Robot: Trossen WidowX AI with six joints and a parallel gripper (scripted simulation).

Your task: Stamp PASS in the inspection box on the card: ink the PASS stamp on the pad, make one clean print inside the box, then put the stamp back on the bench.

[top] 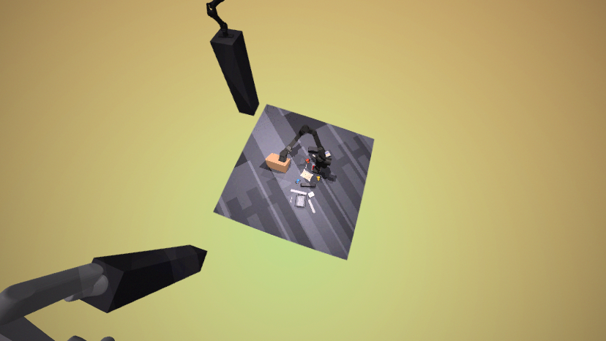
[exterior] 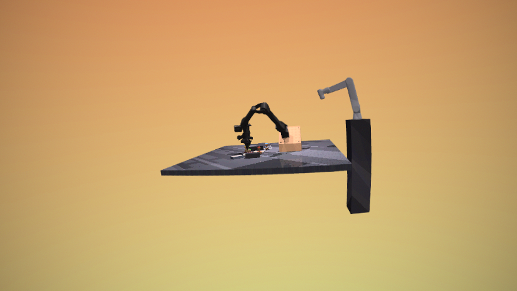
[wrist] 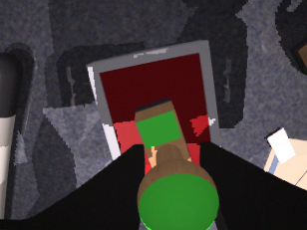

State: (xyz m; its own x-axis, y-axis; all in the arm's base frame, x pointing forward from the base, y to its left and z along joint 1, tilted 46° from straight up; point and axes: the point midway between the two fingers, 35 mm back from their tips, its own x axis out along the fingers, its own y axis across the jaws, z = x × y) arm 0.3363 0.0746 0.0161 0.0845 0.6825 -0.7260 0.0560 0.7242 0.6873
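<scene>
My gripper tip is now 10 mm above the green-topped stamp. Round my gripper tip: red stamp: 110 mm behind, 50 mm to the left, 20 mm below; dark flat slab: 190 mm to the right, 40 mm behind, 30 mm below; cream card: 90 mm to the right, 80 mm behind, 40 mm below.
</scene>
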